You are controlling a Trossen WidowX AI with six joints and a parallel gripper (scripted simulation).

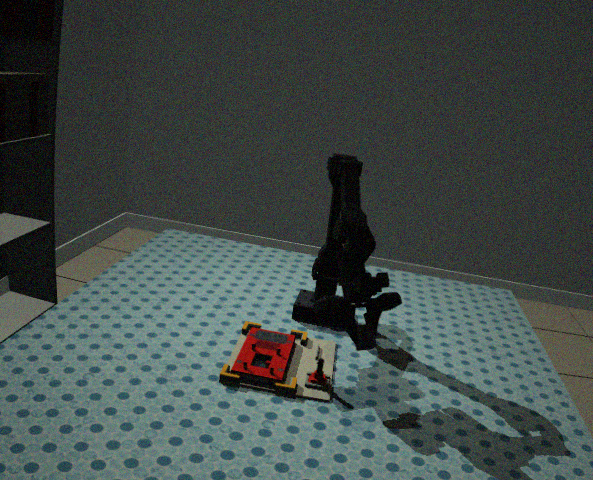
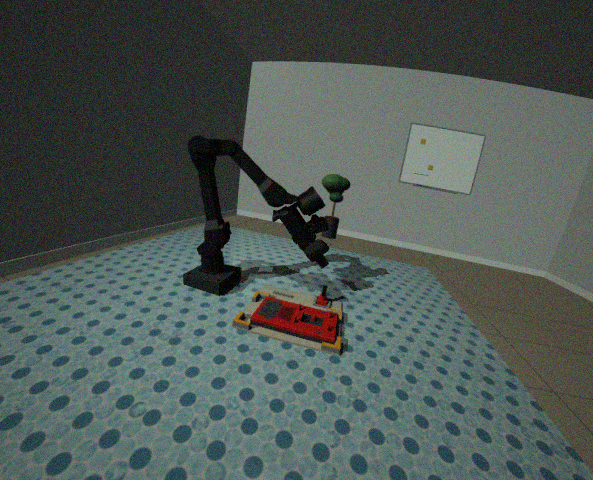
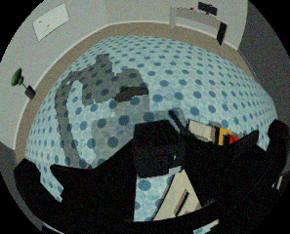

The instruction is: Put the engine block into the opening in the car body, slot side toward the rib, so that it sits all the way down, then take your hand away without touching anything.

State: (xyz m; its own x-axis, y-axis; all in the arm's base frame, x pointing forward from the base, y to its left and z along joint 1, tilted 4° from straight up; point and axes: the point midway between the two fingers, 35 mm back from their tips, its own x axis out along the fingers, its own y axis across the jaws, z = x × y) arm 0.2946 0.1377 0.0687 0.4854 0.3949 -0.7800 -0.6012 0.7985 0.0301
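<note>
Right now my gripper tip is 8 cm to the left of the dark upright post, 7 cm above it and 4 cm short of it. Round my gripper tip: cream base plate (18 cm to the right, 9 cm below); then engine block (1 cm to the right, 1 cm above).
</note>
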